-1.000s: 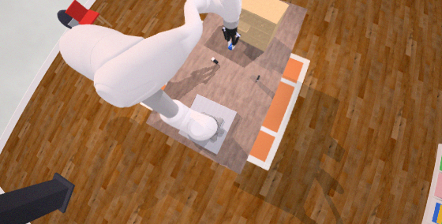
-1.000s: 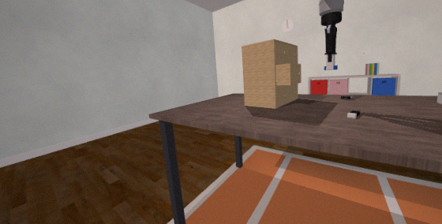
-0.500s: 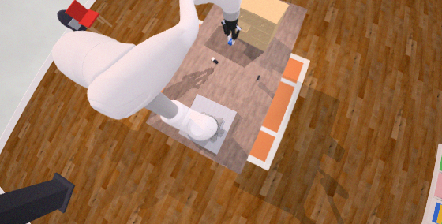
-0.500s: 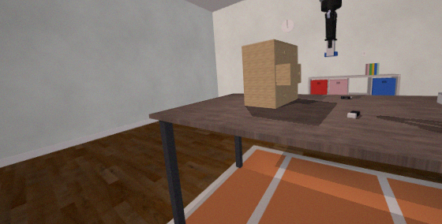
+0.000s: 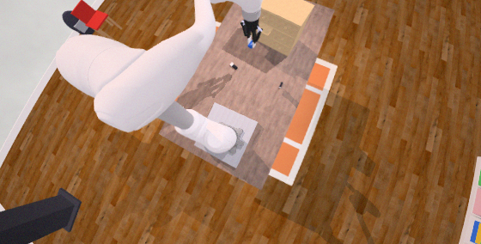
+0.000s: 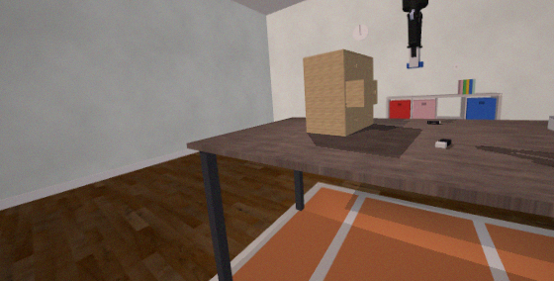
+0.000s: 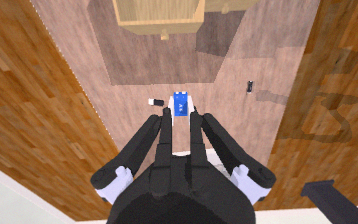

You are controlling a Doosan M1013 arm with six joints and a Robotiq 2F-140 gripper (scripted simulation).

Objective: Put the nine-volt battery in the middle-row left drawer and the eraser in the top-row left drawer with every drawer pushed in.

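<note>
The blue nine-volt battery is 10 mm ahead of my hand and 20 mm below it. Round my hand: eraser: 60 mm behind, 140 mm to the left, 270 mm below.
</note>
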